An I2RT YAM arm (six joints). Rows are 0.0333 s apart.
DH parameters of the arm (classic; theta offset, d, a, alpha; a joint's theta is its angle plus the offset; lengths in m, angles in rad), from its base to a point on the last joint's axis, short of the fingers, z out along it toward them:
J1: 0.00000 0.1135 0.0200 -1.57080
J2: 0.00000 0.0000 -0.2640 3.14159
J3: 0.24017 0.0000 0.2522 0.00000
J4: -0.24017 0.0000 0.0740 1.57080
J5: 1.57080 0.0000 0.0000 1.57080
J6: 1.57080 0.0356 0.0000 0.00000
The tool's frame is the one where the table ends.
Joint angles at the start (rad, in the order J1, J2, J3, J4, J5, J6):
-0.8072, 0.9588, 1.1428, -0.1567, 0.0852, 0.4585
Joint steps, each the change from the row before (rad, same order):
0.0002, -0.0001, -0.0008, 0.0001, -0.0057, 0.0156
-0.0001, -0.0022, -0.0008, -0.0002, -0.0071, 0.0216
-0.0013, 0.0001, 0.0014, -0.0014, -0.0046, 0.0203
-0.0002, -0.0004, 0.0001, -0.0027, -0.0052, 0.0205
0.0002, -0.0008, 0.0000, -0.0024, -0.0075, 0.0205
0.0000, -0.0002, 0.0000, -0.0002, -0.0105, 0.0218
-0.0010, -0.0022, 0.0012, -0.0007, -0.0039, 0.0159
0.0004, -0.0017, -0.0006, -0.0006, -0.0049, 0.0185
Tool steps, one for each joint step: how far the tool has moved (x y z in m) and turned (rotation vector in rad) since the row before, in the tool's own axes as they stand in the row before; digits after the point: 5 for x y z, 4 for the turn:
0.00033, 0.00012, 0.00004, -0.0050, 0.0032, 0.0156
-0.00004, 0.00022, -0.00062, -0.0068, 0.0022, 0.0217
-0.00032, 0.00005, -0.00009, -0.0028, 0.0017, 0.0203
0.00023, 0.00003, -0.00013, -0.0032, 0.0044, 0.0204
0.00024, 0.00020, -0.00026, -0.0057, 0.0054, 0.0204
0.00018, 0.00032, -0.00007, -0.0089, 0.0056, 0.0218
-0.00069, 0.00033, -0.00081, -0.0039, -0.0006, 0.0160
0.00008, 0.00023, -0.00048, -0.0046, 0.0026, 0.0185

